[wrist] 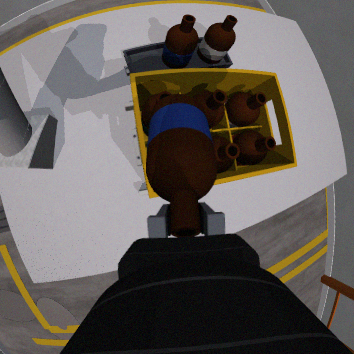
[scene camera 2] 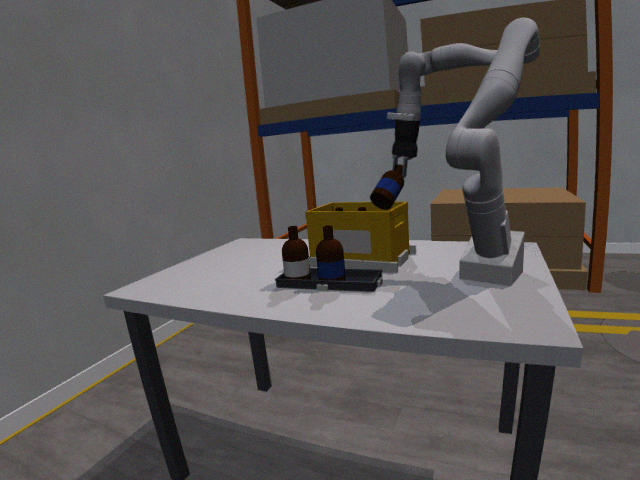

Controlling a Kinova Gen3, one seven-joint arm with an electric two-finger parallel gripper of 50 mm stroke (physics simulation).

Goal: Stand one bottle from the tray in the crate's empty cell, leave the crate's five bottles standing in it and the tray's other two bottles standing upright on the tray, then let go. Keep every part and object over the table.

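Frame: origin at the arm's base, x ahead, y left, z up, level; centimetres.
Seen in the pictures: gripper, between the fingertips: (wrist: 183,213); arm's base, origin of its link: (wrist: 14,137) (scene camera 2: 492,246).
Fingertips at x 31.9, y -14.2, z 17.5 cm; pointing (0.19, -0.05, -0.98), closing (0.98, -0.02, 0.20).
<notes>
Pixels of each thing's top centre, then the offset from my fingertips to it. "spot": a spot on its surface instead. Level surfaces: height alone.
- brown bottle with a blue label, centre of its top: (wrist: 196,156) (scene camera 2: 390,165) dx +0.4, dy +5.2, dz +3.8 cm
- yellow crate's, centre of its top: (wrist: 227,119) (scene camera 2: 357,206) dx +9.7, dy +11.4, dz -8.1 cm
- crate bottle, a spot on its surface: (wrist: 152,107) spot: dx -1.9, dy +12.3, dz -5.2 cm
- white-label bottle, centre of its top: (wrist: 231,18) (scene camera 2: 292,226) dx +16.1, dy +36.4, dz -9.6 cm
- blue-label bottle, centre of its top: (wrist: 188,17) (scene camera 2: 327,226) dx +6.2, dy +34.0, dz -9.6 cm
- black tray, a spot on its surface: (scene camera 2: 361,282) spot: dx -4.2, dy +36.2, dz -23.2 cm
- table, height of its surface: dz -25.6 cm
My gripper (scene camera 2: 399,167) (wrist: 183,213) is shut on the neck of a brown bottle with a blue label (scene camera 2: 387,187) (wrist: 181,162). That bottle is tilted, its base down to the left in the scene view, over the yellow crate's (scene camera 2: 380,245) (wrist: 285,135) right end. Its base overlaps the crate's rim in view; contact cannot be told. In the wrist view it hides the crate's near left cell and part of a crate bottle (wrist: 152,107). Other crate bottles (wrist: 243,109) (wrist: 250,148) show there. A white-label bottle (scene camera 2: 295,258) (wrist: 218,41) and a blue-label bottle (scene camera 2: 329,258) (wrist: 181,41) stand upright on the black tray (scene camera 2: 361,282) (wrist: 141,60).
The tray lies along the crate's front side. Low grey brackets (scene camera 2: 403,257) stand at the crate's foot. The robot's base block (scene camera 2: 488,268) stands on the table (scene camera 2: 206,289) (wrist: 90,215), right of the crate. A tall rack (scene camera 2: 253,103) stands behind the table.
</notes>
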